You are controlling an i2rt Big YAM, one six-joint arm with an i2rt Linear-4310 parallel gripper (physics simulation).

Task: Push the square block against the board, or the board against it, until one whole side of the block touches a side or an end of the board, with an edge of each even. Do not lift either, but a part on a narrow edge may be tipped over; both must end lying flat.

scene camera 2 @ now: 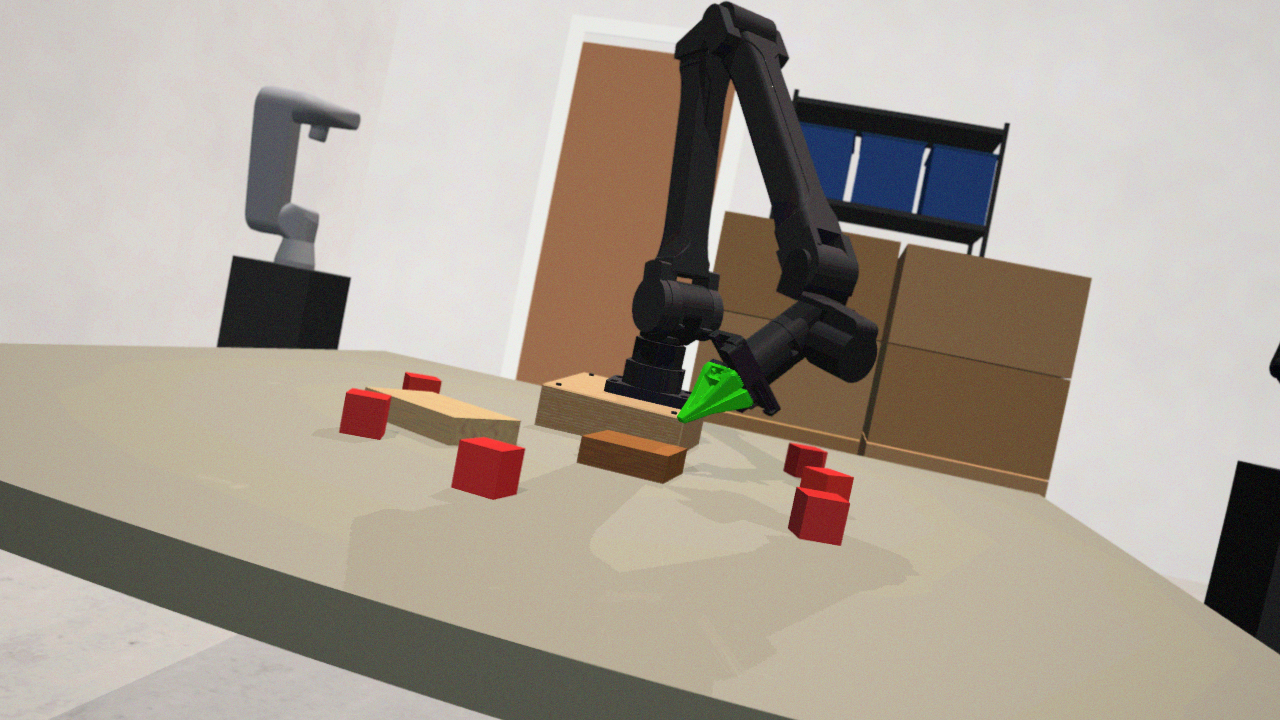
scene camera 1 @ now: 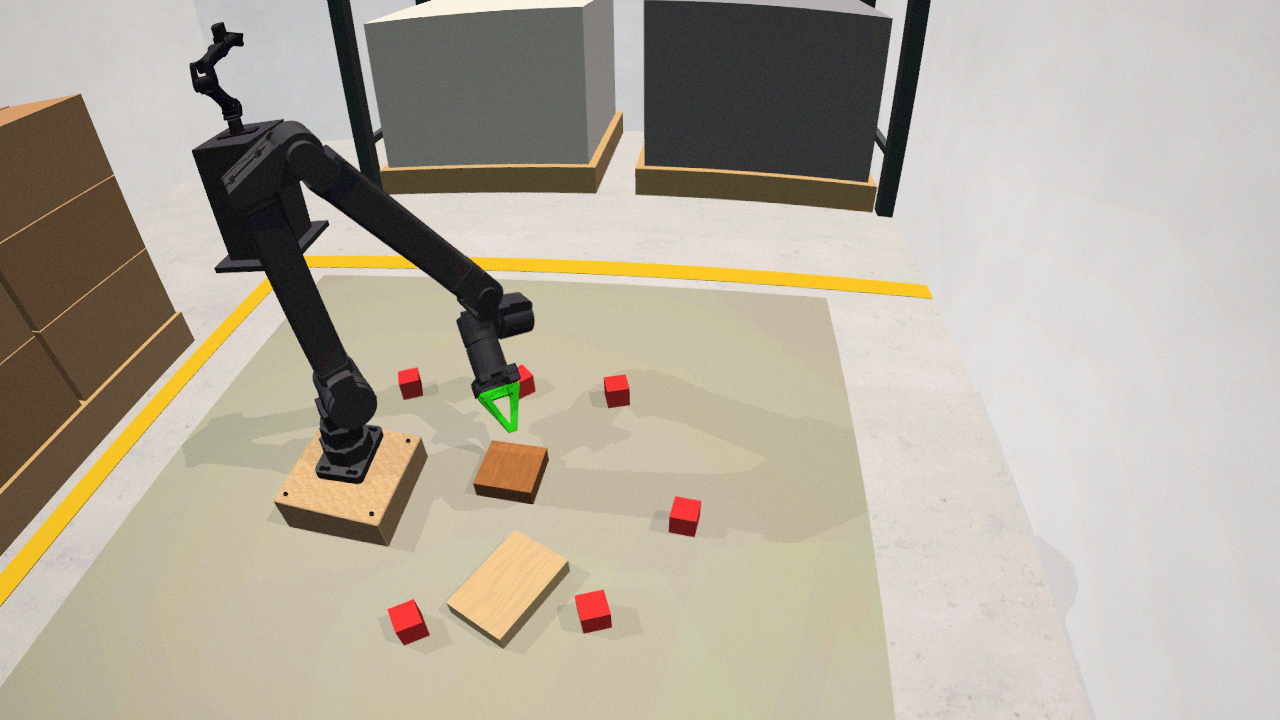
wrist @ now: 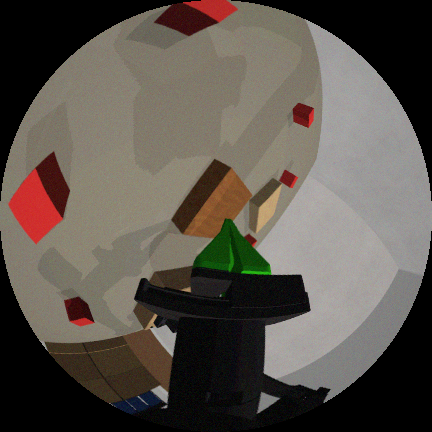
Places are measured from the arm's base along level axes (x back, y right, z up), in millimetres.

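Pixels of known places: gripper, between the fingertips: [scene camera 2: 680, 420] [scene camera 1: 513, 431] [wrist: 226, 222]; arm's base, origin of its link: [scene camera 2: 649, 397] [scene camera 1: 351, 455].
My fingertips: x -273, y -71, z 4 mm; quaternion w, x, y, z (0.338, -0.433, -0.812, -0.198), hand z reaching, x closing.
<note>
Ahead of a thing's pixels: the offset from my fingertips to its top centre. "spot": to the spot under its first point.
The square block @[dz -34, dx +2, dy +43 mm] [scene camera 1: 512, 469] [scene camera 2: 631, 454] [wrist: 217, 204] is reddish-brown wood and lies flat in front of the arm's base. The board @[dz -34, dx -32, dy +262 mm] [scene camera 1: 509, 587] [scene camera 2: 444, 415] [wrist: 266, 209] is pale wood, longer than the block, and lies flat nearer the front in scene camera 1. The two are apart, with a gap between them, and the board is turned at an angle to the block. My green gripper [scene camera 1: 512, 429] [scene camera 2: 681, 419] [wrist: 226, 222] is shut and empty. Its tips are above the table, close to the block's far side in scene camera 1.
Red cubes stand around: one on each side of the board @[spot: dz -24, dx +90, dy +347 mm] [scene camera 1: 409, 621] [scene camera 1: 593, 610], one to the right [scene camera 1: 684, 515] and several behind the gripper, including a left one @[dz -24, dx +247, dy -159 mm] [scene camera 1: 409, 383] and a right one @[dz -24, dx -157, dy -155 mm] [scene camera 1: 616, 390]. The wooden base [scene camera 1: 393, 501] [scene camera 2: 572, 414] is left of the block in scene camera 1.
</note>
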